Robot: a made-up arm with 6 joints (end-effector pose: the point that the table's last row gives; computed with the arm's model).
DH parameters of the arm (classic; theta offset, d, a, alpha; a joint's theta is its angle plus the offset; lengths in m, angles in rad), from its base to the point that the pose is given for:
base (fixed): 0.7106 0 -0.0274 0
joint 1: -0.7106 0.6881 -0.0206 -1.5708
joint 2: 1.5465 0 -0.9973 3.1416
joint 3: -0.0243 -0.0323 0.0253 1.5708
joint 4: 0 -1.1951 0.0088 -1.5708
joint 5: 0 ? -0.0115 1.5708
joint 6: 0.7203 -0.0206 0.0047 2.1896
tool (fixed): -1.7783 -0.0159 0 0
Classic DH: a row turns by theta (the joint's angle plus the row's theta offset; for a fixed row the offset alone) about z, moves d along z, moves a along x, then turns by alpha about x.
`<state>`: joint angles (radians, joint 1 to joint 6).
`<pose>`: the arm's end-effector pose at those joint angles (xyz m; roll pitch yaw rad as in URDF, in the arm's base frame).
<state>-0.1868 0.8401 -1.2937 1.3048 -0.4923 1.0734</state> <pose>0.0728 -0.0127 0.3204 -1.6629 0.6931 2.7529</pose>
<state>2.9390 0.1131 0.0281 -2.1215 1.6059 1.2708</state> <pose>-1.2349 0.1658 1.5017 -2.2909 0.0118 0.8850</pose>
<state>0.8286 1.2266 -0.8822 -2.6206 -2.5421 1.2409</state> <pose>0.0852 0.2547 0.0302 -0.1162 0.1189 0.8838</pose>
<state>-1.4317 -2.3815 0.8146 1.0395 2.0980 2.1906</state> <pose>-0.2808 1.8241 -0.1315 3.0049 -0.1691 -0.2036</pose>
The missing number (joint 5, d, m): 0.065
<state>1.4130 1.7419 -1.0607 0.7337 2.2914 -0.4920</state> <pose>-0.0124 -0.1606 0.1287 -1.3662 0.3363 1.2851</pose>
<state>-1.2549 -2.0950 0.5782 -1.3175 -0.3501 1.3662</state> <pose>-0.6107 1.8067 0.7907 0.8275 0.0191 1.8636</pose>
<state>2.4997 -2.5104 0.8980 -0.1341 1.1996 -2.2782</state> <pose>1.4024 -1.0469 -0.4166 -2.7404 0.7778 -0.2329</pose>
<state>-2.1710 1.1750 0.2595 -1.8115 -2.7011 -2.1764</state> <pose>-0.8457 -1.3268 0.1058 1.1431 -0.6103 1.0687</pose>
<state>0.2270 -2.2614 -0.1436 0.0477 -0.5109 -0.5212</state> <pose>-1.3542 -0.3736 1.0819 0.3091 -0.8826 -1.9538</pose>
